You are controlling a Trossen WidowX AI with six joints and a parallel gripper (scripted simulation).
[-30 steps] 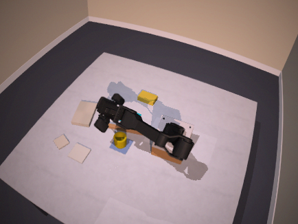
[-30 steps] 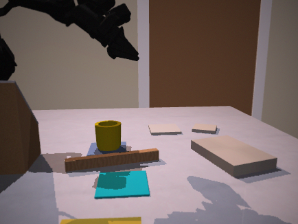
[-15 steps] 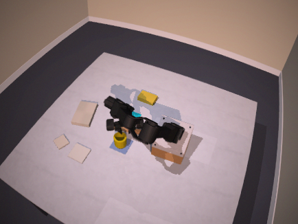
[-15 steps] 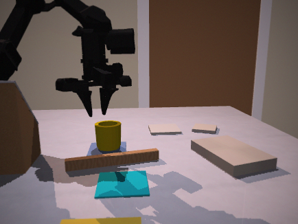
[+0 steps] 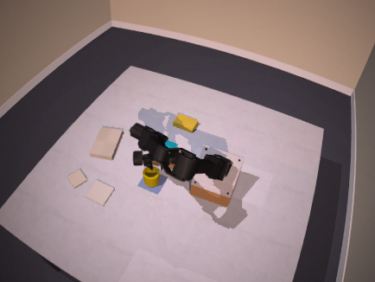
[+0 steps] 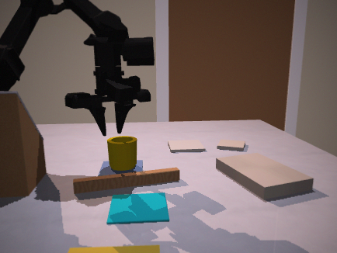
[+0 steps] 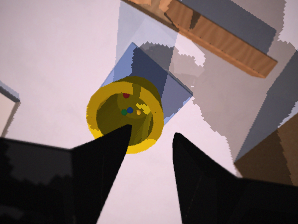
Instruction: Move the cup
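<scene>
Right now my gripper tip is 5 cm above the yellow cup, 2 cm short of it and 1 cm to the right of it. Round my gripper tip: cyan pad (19 cm to the right, 10 cm below, 7 cm ahead); then blue pad (10 cm below, 2 cm ahead, 1 cm to the left); then wooden bar (9 cm to the right, 9 cm below, 4 cm ahead).
</scene>
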